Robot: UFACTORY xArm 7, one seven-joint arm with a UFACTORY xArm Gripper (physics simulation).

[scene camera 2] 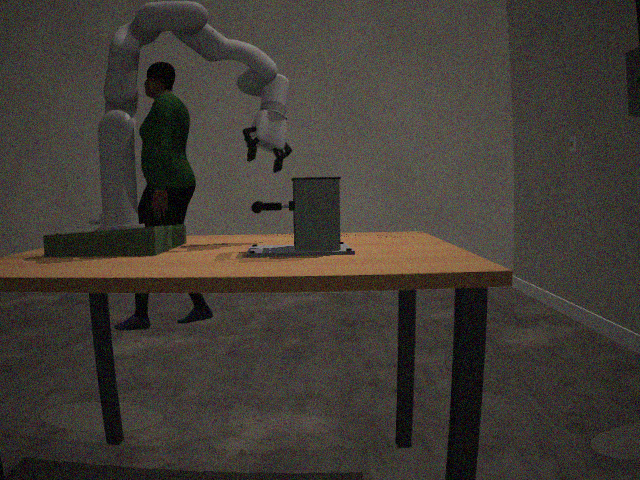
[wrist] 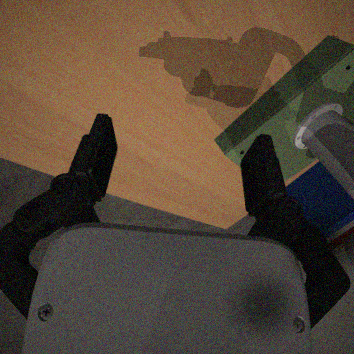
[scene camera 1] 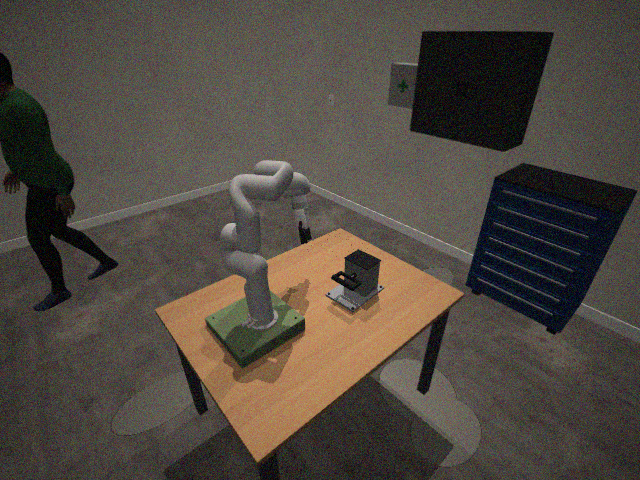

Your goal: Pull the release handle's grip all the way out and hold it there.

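The release handle's grip point(scene camera 1: 345, 283) point(scene camera 2: 256, 207) is a black loop on a short shaft. It sticks out horizontally from the side of a grey box point(scene camera 1: 361, 277) point(scene camera 2: 316, 214) with a dark lid. A short length of bright rod shows between grip and box in scene camera 2. The box stands on a metal base plate point(scene camera 1: 353, 306) point(scene camera 2: 268, 251). My gripper point(scene camera 1: 305, 239) point(scene camera 2: 264, 164) point(wrist: 182, 138) is open and empty. In scene camera 2 it hangs above the height of the grip, tilted, left of the box. The handle does not show in the wrist view.
The arm stands on a green block point(scene camera 1: 232, 342) point(scene camera 2: 98, 244) point(wrist: 280, 102) on the wooden table point(scene camera 1: 320, 361) point(scene camera 2: 392, 263) point(wrist: 165, 165). A person in green point(scene camera 1: 31, 134) point(scene camera 2: 168, 134) is behind the table in scene camera 2. A blue drawer cabinet point(scene camera 1: 542, 248) stands by the wall.
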